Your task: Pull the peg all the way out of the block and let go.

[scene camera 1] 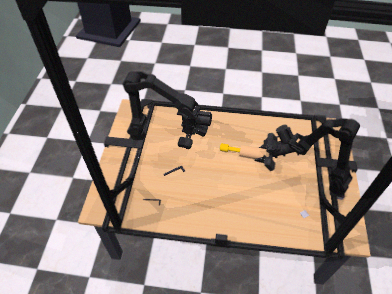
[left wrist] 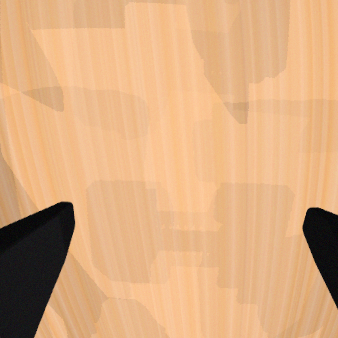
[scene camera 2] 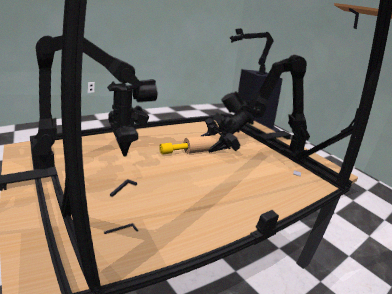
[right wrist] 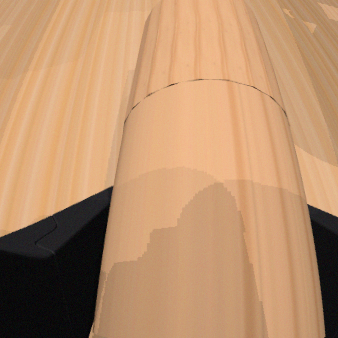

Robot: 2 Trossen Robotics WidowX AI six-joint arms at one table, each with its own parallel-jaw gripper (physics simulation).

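Places are measured from the left arm's base along level axes (x ahead, y left, z up), in metres.
Where they show: left gripper, fingertip midpoint: [left wrist: 193, 217] [scene camera 2: 121, 149]; right gripper, fingertip midpoint: [scene camera 1: 255, 155] [scene camera 2: 204, 148] [right wrist: 198, 201]; left arm's base at its link origin: [scene camera 1: 137, 136] [scene camera 2: 43, 166]; right arm's base at its link origin: [scene camera 1: 337, 190] [scene camera 2: 296, 149].
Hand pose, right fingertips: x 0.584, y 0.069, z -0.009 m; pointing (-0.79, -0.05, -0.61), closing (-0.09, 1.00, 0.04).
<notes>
Each offset is from my right fingertips to the top centre of the thing. "spot": to the spot under its first point.
The yellow peg @[0.109 m back, 0.008 m right, 0.033 m up] [scene camera 1: 224, 147] [scene camera 2: 166, 148] lies level, its thick head pointing left. Its thinner shaft runs into the left end of the round wooden block @[0.015 m back, 0.002 m right, 0.046 m up] [scene camera 1: 249, 152] [scene camera 2: 195, 144] [right wrist: 210, 135]; how deep it sits inside is hidden. My right gripper [scene camera 1: 261, 152] [scene camera 2: 207, 143] [right wrist: 198, 201] is shut on the block, one finger on each side near its right end. My left gripper [scene camera 1: 193, 137] [left wrist: 193, 217] is open and empty. It hangs above the table to the left of the peg head, fingers pointing down. The peg does not show in the left wrist view.
Two black angled keys, the upper one @[0.340 m back, 0.207 m right, 0.002 m down] [scene camera 1: 173, 171] [scene camera 2: 120, 188] and the lower one @[0.384 m back, 0.381 m right, 0.004 m down] [scene camera 1: 152, 200] [scene camera 2: 120, 229], lie at the left front. A small grey piece @[0.267 m ahead, 0.241 m right, 0.007 m down] [scene camera 1: 304, 214] [scene camera 2: 297, 173] lies at the right. A black box @[spot: 0.044 m back, 0.480 m right, 0.043 m up] [scene camera 1: 221, 239] [scene camera 2: 268, 221] sits on the front rail.
</notes>
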